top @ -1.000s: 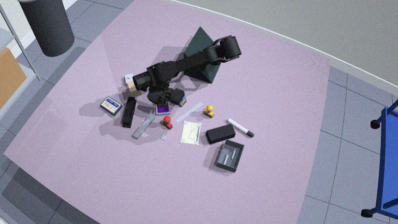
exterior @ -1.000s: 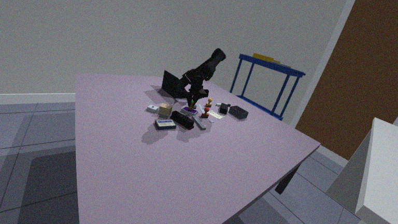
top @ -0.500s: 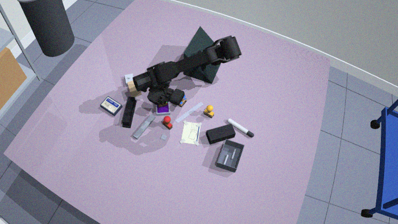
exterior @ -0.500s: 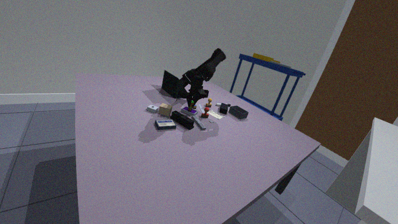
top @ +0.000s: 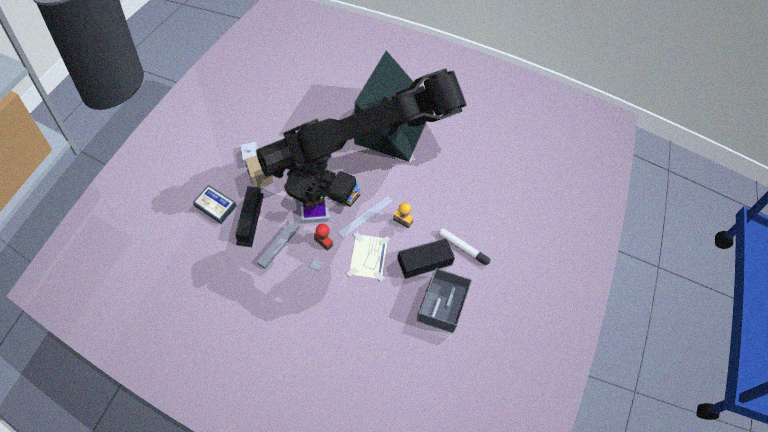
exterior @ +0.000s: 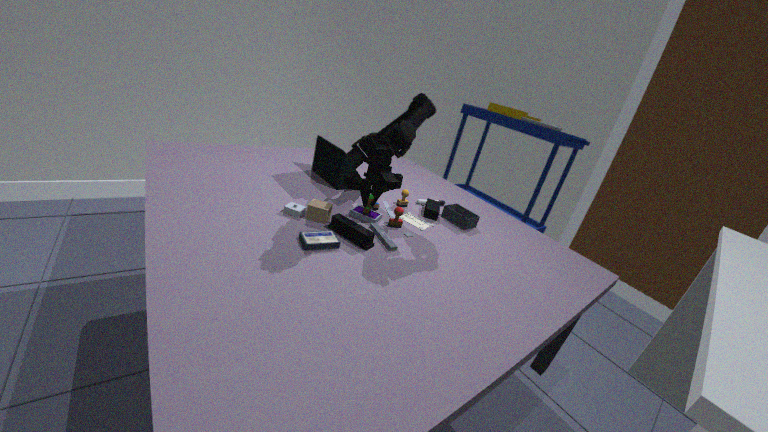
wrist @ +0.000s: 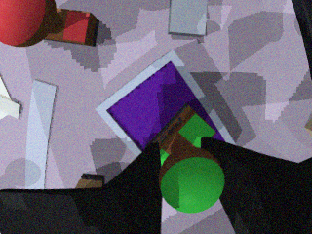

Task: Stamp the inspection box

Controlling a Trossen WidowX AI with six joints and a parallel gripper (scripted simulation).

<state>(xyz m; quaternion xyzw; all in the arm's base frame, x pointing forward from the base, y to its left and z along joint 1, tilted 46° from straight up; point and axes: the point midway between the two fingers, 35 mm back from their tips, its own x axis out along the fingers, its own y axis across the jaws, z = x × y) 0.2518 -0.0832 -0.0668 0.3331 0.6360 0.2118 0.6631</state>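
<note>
Now: the green-knobbed stamp right at my gripper tip. Round my gripper tip: purple ink pad: 3 cm below; then blue stamp: 8 cm to the left, 4 cm behind, 2 cm below; then red stamp: 8 cm ahead, 5 cm to the left, 2 cm below.
</note>
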